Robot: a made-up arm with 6 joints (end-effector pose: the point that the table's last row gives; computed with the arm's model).
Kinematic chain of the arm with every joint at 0, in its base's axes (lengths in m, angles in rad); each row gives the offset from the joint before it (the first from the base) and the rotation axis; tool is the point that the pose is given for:
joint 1: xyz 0 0 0.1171 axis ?
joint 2: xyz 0 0.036 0 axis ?
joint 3: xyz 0 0 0.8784 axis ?
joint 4: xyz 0 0 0.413 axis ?
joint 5: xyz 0 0 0 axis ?
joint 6: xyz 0 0 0.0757 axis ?
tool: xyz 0 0 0
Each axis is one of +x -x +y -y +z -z.
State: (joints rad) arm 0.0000 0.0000 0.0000 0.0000 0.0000 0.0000
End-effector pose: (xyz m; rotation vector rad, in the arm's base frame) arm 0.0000 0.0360 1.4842 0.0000 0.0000 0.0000
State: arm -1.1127 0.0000 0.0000 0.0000 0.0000 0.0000
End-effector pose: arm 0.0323 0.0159 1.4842 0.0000 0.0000 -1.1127
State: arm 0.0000 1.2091 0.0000 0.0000 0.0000 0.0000
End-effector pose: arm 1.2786 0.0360 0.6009 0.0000 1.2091 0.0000
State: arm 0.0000 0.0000 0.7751 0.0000 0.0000 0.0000
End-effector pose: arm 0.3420 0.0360 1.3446 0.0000 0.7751 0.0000
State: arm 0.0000 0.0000 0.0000 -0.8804 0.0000 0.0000
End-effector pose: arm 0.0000 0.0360 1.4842 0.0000 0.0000 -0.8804
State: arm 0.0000 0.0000 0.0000 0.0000 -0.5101 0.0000
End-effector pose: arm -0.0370 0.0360 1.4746 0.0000 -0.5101 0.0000
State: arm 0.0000 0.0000 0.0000 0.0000 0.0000 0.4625
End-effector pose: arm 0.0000 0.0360 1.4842 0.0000 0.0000 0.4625
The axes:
joint 1: +z
joint 2: +y
joint 3: +y
joint 4: +z
joint 5: +y
joint 6: +z

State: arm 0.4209 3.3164 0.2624 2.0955 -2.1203 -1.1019
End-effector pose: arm -0.3024 -0.1571 -1.0726 -0.1474 1.2397 -2.7206
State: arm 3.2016 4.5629 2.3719 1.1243 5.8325 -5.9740
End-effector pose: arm 0.5874 0.0290 0.3775 0.1148 -0.6663 -1.7246
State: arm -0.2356 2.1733 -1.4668 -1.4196 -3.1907 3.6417
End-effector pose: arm 0.9247 -0.1887 -0.1244 1.2178 -2.2182 -0.5685
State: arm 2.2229 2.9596 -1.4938 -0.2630 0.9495 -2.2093
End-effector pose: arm -0.3920 0.4805 -0.7580 -1.8629 -1.5108 -0.3217
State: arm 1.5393 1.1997 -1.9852 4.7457 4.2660 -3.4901
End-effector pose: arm -0.0869 0.5511 0.7029 -1.8726 -0.8548 1.0581
